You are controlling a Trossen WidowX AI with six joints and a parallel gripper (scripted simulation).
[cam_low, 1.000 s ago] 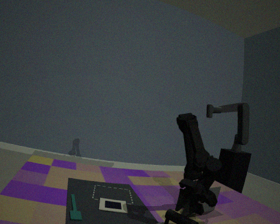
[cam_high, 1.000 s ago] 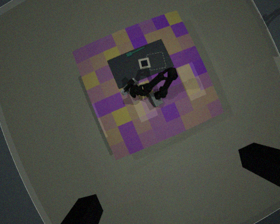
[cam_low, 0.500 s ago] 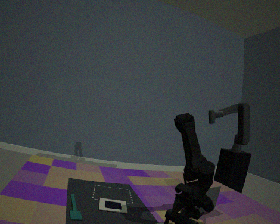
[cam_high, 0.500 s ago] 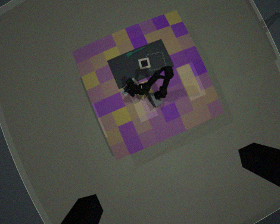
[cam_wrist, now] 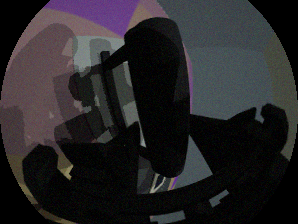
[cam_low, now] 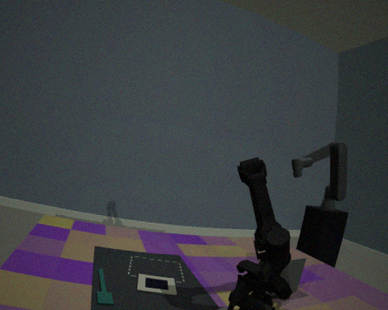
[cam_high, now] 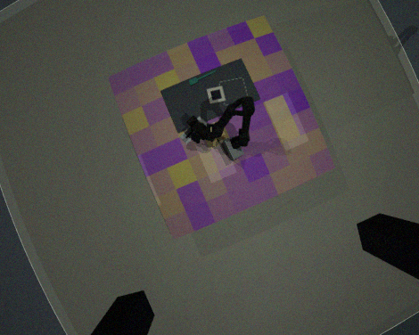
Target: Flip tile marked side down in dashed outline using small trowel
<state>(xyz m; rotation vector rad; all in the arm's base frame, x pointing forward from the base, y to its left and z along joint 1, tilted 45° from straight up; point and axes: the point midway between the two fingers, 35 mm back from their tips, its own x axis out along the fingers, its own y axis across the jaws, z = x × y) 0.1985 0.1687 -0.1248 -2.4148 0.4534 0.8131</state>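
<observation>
Now: gripper tip 190 mm to the left of the dark mat, 170 mm short of it and 70 mm above it. Round my gripper tip: trowel 310 mm ahead, 160 mm to the right, 50 mm below; white tile 230 mm to the right, 150 mm ahead, 50 mm below.
</observation>
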